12 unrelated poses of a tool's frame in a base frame.
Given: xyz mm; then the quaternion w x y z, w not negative.
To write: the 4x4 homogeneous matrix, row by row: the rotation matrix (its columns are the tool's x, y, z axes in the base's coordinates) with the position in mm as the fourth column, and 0 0 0 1 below. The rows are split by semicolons. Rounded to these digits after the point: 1 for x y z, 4 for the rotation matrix.
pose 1, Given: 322.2, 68.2, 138.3, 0.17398, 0.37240, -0.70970, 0.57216
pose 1, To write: -0.6621, -0.7277, 0.1792, 322.2; -0.3295, 0.0679, -0.9417, 68.2; 0.6731, -0.6825, -0.2847, 138.3; 0, 0, 0, 1
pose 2, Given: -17.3, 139.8, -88.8, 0.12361, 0.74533, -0.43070, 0.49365
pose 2, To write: 0.1416, -0.7641, 0.6294, -17.3; -0.5200, -0.5984, -0.6095, 139.8; 0.8424, -0.2410, -0.4821, -88.8; 0, 0, 0, 1
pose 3, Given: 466.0, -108.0, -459.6, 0.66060, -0.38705, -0.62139, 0.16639
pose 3, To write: 0.1724, 0.2612, -0.9498, 466.0; 0.7008, 0.6450, 0.3046, -108.0; 0.6922, -0.7181, -0.0719, -459.6; 0, 0, 0, 1
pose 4, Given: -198.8, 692.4, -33.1, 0.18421, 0.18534, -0.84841, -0.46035
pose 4, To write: -0.8634, -0.1449, -0.4832, -198.8; -0.4841, 0.5075, 0.7128, 692.4; 0.1419, 0.8494, -0.5083, -33.1; 0, 0, 0, 1
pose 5, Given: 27.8, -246.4, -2.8, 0.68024, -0.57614, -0.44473, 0.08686
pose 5, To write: 0.5893, 0.3943, -0.7051, 27.8; 0.6306, 0.3210, 0.7066, -246.4; 0.5050, -0.8611, -0.0595, -2.8; 0, 0, 0, 1
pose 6, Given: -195.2, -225.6, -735.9, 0.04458, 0.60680, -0.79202, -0.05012
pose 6, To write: -0.2596, -0.9567, -0.1314, -195.2; -0.9657, 0.2586, 0.0253, -225.6; 0.0098, 0.1335, -0.9910, -735.9; 0, 0, 0, 1
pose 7, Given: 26.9, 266.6, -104.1, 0.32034, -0.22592, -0.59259, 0.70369
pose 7, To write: -0.6927, -0.1831, -0.6976, 26.9; 0.7186, -0.0924, -0.6893, 266.6; 0.0617, -0.9787, 0.1956, -104.1; 0, 0, 0, 1
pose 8, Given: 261.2, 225.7, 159.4, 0.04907, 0.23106, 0.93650, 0.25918
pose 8, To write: -0.8884, 0.4073, 0.2117, 261.2; 0.4582, 0.7589, 0.4628, 225.7; 0.0279, 0.5081, -0.8608, 159.4; 0, 0, 0, 1
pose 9, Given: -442.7, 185.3, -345.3, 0.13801, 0.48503, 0.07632, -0.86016
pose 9, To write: -0.4914, 0.3115, -0.8133, -442.7; -0.1634, -0.9503, -0.2652, 185.3; -0.8555, 0.0026, 0.5178, -345.3; 0, 0, 0, 1
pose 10, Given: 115.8, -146.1, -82.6, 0.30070, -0.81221, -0.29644, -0.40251
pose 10, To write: 0.5002, 0.7236, 0.4756, 115.8; 0.2395, -0.6434, 0.7271, -146.1; 0.8321, -0.2498, -0.4951, -82.6; 0, 0, 0, 1
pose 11, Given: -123.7, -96.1, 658.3, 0.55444, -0.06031, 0.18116, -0.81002
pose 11, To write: -0.3779, 0.8764, 0.2986, -123.7; -0.9201, -0.3195, -0.2266, -96.1; -0.1032, -0.3604, 0.9271, 658.3; 0, 0, 0, 1
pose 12, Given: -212.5, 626.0, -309.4, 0.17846, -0.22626, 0.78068, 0.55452
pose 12, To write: -0.8339, -0.5512, 0.0277, -212.5; -0.1554, 0.2826, 0.9466, 626.0; -0.5296, 0.7851, -0.3213, -309.4; 0, 0, 0, 1
